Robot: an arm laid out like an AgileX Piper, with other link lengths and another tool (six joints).
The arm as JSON. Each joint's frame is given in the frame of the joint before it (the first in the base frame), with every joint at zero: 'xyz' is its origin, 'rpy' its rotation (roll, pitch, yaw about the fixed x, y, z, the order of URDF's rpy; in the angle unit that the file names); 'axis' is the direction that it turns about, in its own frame. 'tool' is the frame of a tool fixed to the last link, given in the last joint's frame.
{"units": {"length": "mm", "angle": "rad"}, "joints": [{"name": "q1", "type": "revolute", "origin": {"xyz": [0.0, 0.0, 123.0], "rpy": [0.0, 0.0, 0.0]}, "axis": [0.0, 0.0, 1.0]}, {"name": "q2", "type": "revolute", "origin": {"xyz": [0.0, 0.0, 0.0], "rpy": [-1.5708, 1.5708, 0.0]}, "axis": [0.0, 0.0, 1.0]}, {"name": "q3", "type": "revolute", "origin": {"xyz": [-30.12, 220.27, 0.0], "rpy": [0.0, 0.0, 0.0]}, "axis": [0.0, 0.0, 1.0]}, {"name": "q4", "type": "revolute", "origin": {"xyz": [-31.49, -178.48, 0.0], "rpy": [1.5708, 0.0, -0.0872]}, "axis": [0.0, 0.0, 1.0]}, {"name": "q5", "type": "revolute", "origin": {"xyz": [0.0, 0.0, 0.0], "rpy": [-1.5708, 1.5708, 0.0]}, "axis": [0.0, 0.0, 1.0]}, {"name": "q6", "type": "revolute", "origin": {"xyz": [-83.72, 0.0, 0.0], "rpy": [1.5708, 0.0, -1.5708]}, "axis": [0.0, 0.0, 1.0]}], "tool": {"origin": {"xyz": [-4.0, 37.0, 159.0], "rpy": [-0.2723, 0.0, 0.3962]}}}
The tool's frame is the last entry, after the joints.
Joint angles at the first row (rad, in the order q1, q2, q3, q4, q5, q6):
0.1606, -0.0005, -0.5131, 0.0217, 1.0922, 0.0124
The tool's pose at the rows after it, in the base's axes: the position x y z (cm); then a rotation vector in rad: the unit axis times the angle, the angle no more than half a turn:
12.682 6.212 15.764 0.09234 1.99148 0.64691
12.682 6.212 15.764 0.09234 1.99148 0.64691
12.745 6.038 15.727 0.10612 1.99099 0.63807
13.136 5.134 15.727 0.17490 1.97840 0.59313
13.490 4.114 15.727 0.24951 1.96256 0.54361
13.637 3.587 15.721 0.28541 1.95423 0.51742
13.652 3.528 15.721 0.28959 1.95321 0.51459
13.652 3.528 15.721 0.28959 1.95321 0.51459
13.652 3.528 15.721 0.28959 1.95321 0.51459
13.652 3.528 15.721 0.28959 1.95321 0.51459
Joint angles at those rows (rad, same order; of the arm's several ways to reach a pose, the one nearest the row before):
0.1607, -0.0005, -0.5131, 0.0191, 1.0945, 0.0125
0.1607, -0.0005, -0.5131, 0.0191, 1.0945, 0.0125
0.1470, -0.0005, -0.5131, 0.0192, 1.0963, 0.0124
0.0772, -0.0005, -0.5131, 0.0193, 1.0962, 0.0124
0.0006, -0.0005, -0.5131, 0.0192, 1.0963, 0.0124
-0.0382, -0.0005, -0.5131, 0.0192, 1.0962, 0.0108
-0.0426, -0.0005, -0.5131, 0.0193, 1.0963, 0.0107
-0.0426, -0.0005, -0.5131, 0.0193, 1.0963, 0.0107
-0.0426, -0.0005, -0.5131, 0.0193, 1.0963, 0.0107
-0.0426, -0.0005, -0.5131, 0.0193, 1.0963, 0.0107

